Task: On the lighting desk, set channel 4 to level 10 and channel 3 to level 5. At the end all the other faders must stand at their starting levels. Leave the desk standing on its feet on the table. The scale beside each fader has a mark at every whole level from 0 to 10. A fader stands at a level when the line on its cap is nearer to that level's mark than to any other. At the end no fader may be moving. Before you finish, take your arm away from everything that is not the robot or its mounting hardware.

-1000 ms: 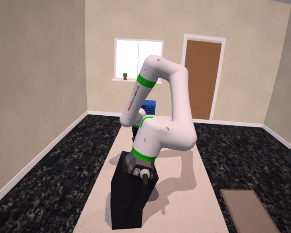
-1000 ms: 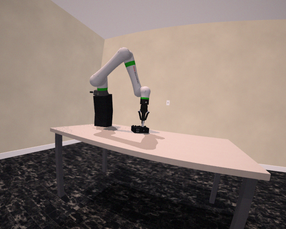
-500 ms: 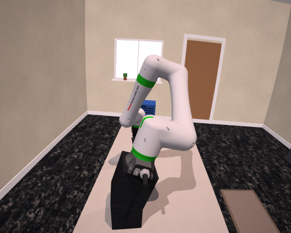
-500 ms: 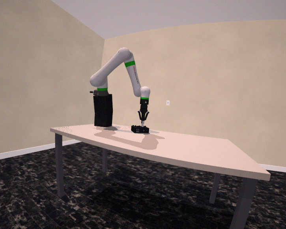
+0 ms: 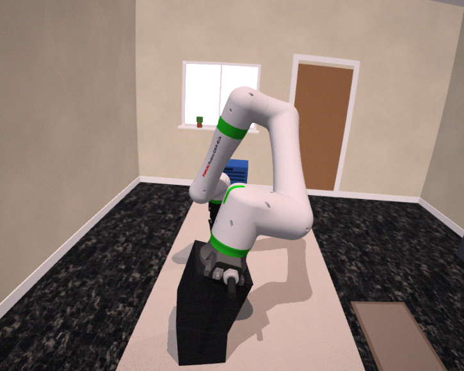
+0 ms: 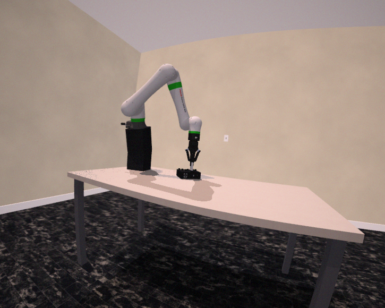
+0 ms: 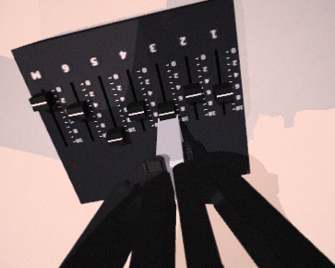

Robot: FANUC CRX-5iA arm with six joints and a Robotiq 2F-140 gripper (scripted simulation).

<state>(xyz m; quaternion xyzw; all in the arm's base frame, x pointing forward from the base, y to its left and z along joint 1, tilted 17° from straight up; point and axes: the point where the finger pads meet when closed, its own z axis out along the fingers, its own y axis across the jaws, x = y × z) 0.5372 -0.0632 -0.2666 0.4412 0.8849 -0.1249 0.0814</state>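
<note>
My hand is 3 cm past the channel 4 fader cap, 3 cm above it and 1 cm to the right of it. Round my hand: channel 5 fader cap (4 cm behind, 3 cm below, 2 cm to the right); then channel 3 fader cap (3 cm below, 1 cm to the left, 1 cm behind); then channel 2 fader cap (4 cm to the left, 3 cm below).
</note>
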